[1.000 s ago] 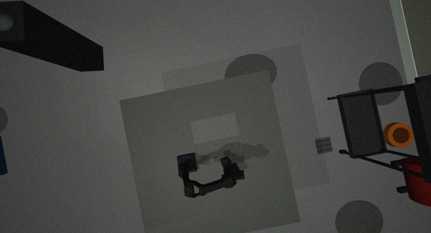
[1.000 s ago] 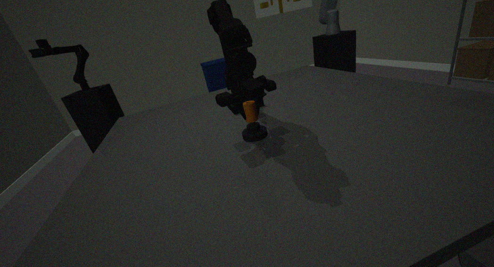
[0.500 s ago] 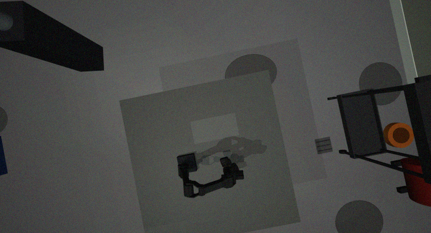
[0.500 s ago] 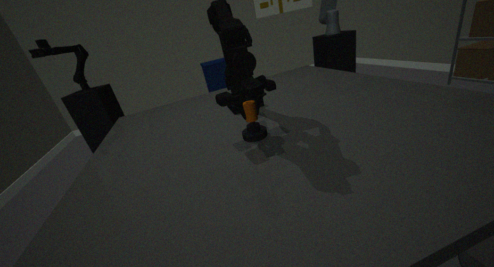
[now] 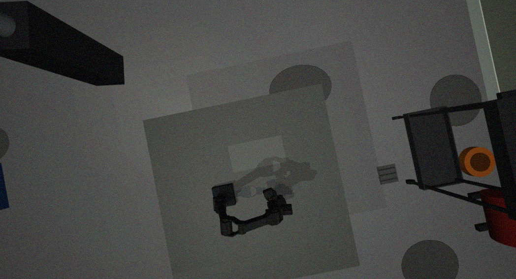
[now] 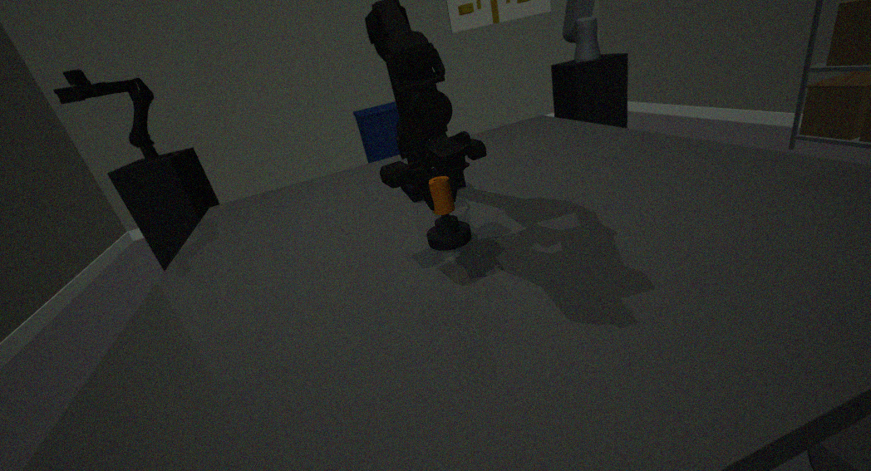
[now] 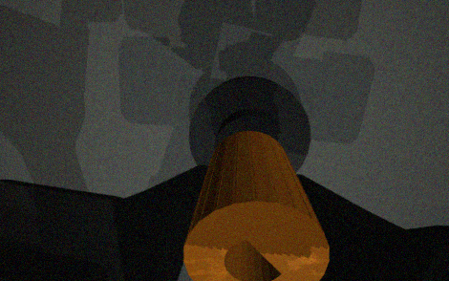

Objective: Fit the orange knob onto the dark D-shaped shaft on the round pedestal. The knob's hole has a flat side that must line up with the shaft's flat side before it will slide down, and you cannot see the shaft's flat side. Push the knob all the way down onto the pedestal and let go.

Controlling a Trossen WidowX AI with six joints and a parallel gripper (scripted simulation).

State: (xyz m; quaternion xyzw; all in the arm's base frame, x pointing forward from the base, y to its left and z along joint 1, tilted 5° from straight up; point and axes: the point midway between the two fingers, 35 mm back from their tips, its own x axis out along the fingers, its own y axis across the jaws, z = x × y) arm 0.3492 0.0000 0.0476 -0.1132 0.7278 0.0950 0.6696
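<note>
My gripper tip is 2 cm below the orange knob. Round my gripper tip: dark round pedestal (4 cm below).
</note>
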